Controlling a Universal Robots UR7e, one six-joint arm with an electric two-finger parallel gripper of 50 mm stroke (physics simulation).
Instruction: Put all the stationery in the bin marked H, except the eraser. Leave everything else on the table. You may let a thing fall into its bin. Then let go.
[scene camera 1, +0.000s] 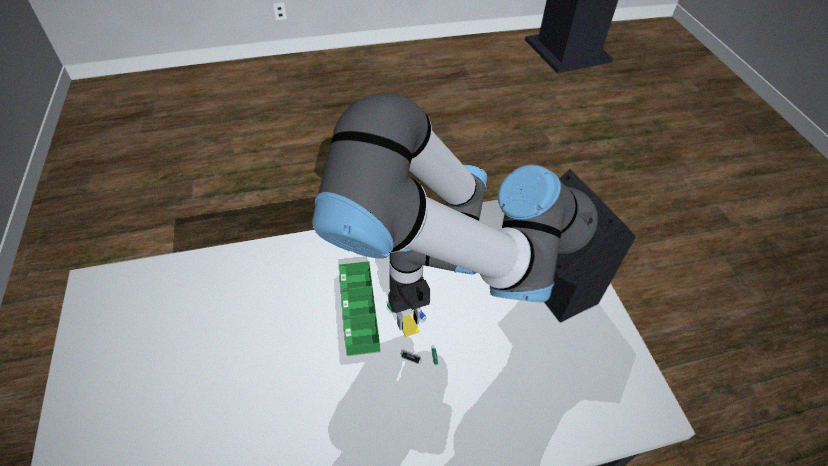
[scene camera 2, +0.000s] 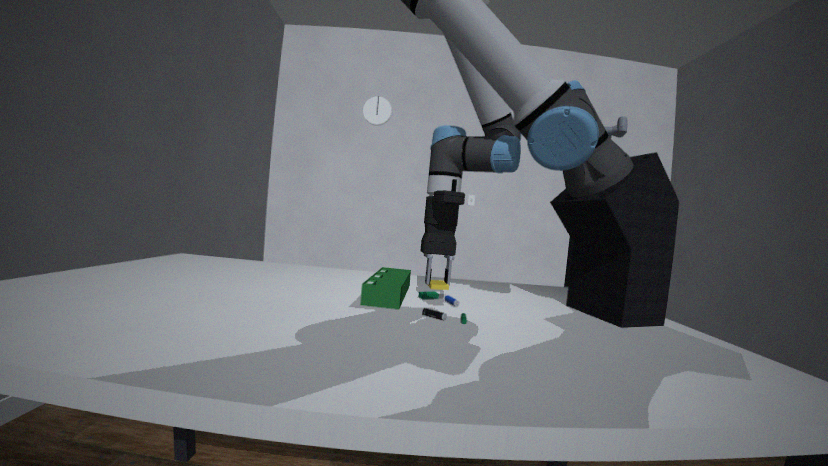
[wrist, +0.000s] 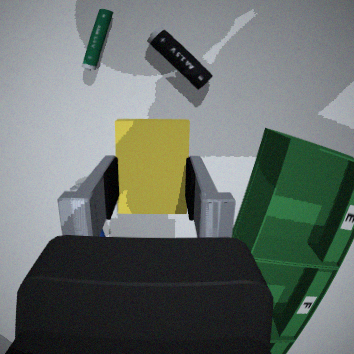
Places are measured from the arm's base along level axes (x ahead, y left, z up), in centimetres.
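Pixels of known places: gripper, fingertip midpoint: (scene camera 1: 408, 323) (scene camera 2: 437, 284) (wrist: 151, 174); arm's base, link origin: (scene camera 1: 564, 221) (scene camera 2: 599, 178).
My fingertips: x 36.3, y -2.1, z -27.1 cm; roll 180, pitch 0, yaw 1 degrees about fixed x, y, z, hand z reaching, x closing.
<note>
For each thing: its top centre in the pictures, then the offset to it from my fingertips. "spot": a spot on its surface instead.
- yellow block-shaped pad, top centre: (wrist: 151, 169) (scene camera 2: 437, 282) (scene camera 1: 408, 324) dx +0.0, dy +0.4, dz +0.5 cm
- green bin row, surface spot: (wrist: 250, 220) spot: dx +6.8, dy -4.1, dz -2.6 cm
- black AA battery, top centre: (wrist: 179, 55) (scene camera 2: 434, 310) (scene camera 1: 411, 356) dx +1.5, dy +6.9, dz -4.0 cm
- green AAA battery, top centre: (wrist: 94, 38) (scene camera 2: 464, 315) (scene camera 1: 435, 354) dx -4.2, dy +8.2, dz -4.4 cm
- blue item, top centre: (scene camera 2: 452, 297) (scene camera 1: 419, 311) dx -5.1, dy -4.7, dz -4.0 cm
- larger green item, top centre: (scene camera 2: 432, 292) (scene camera 1: 399, 300) dx -1.3, dy -9.7, dz -4.1 cm
My gripper (scene camera 1: 409, 321) (scene camera 2: 438, 281) (wrist: 151, 174) is shut on a yellow block-shaped pad (scene camera 1: 410, 328) (scene camera 2: 439, 285) (wrist: 152, 162) and holds it level, a little above the table. The pad is to the right of the green bin row (scene camera 1: 363, 342) (scene camera 2: 380, 297) (wrist: 250, 220) in scene view 1. In the wrist view the labels E and F show on two bins. The label of the third bin, at the far end in scene view 1, is too small to read. I cannot make out an eraser for certain.
A black AA battery (scene camera 1: 410, 356) (scene camera 2: 433, 313) (wrist: 181, 59) and a green AAA battery (scene camera 1: 434, 355) (scene camera 2: 463, 318) (wrist: 98, 39) lie on the table. A blue item (scene camera 1: 422, 316) (scene camera 2: 451, 300) and a larger green item (scene camera 1: 389, 306) (scene camera 2: 428, 295) lie near the gripper.
</note>
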